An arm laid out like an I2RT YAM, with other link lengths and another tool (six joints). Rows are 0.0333 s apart.
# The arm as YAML. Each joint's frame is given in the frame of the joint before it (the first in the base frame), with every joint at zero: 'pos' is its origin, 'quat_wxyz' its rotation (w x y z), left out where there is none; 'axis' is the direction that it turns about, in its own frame. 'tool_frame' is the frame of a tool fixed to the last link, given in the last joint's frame.
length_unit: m
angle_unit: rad
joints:
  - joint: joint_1
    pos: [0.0, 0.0, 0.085]
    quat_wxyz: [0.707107, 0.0, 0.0, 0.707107]
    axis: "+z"
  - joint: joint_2
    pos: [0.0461, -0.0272, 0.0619]
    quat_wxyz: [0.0, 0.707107, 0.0, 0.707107]
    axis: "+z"
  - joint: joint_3
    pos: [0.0, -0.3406, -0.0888]
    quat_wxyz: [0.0, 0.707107, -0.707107, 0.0]
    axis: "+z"
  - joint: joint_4
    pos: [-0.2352, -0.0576, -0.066]
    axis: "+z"
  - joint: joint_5
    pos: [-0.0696, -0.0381, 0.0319]
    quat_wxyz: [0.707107, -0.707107, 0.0, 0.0]
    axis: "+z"
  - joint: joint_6
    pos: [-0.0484, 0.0, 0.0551]
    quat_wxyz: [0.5, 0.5, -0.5, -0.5]
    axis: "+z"
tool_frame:
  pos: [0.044, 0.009, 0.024]
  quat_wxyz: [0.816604, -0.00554, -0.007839, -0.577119]
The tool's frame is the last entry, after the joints.
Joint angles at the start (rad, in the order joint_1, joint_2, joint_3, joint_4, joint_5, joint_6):
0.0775, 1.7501, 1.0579, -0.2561, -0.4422, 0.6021
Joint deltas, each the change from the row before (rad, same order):
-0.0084, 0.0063, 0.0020, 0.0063, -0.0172, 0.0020
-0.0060, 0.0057, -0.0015, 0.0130, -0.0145, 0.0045
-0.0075, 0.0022, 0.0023, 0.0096, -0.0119, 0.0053
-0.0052, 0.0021, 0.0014, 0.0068, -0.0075, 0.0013
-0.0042, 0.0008, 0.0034, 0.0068, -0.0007, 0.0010
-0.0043, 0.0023, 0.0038, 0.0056, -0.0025, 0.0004
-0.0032, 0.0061, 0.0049, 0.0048, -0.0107, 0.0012
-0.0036, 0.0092, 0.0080, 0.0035, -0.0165, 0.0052
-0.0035, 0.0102, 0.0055, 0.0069, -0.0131, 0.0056
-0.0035, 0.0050, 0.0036, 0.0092, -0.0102, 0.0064
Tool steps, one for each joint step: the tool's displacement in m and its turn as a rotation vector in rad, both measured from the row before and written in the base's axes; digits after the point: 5 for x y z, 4 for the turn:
0.00192, -0.00142, -0.00120, 0.0151, 0.0000, 0.0002
0.00183, -0.00074, -0.00163, 0.0143, -0.0028, -0.0007
0.00204, -0.00147, 0.00037, 0.0128, -0.0065, -0.0042
0.00151, -0.00116, 0.00004, 0.0070, -0.0051, -0.0016
0.00196, -0.00134, 0.00098, 0.0015, -0.0089, -0.0045
0.00200, -0.00126, 0.00055, 0.0025, -0.0068, -0.0030
0.00235, -0.00020, -0.00043, 0.0092, -0.0027, 0.0026
0.00300, 0.00023, -0.00071, 0.0157, 0.0008, 0.0031
0.00294, -0.00002, -0.00158, 0.0132, 0.0011, 0.0008
0.00237, -0.00026, -0.00022, 0.0115, -0.0042, -0.0014

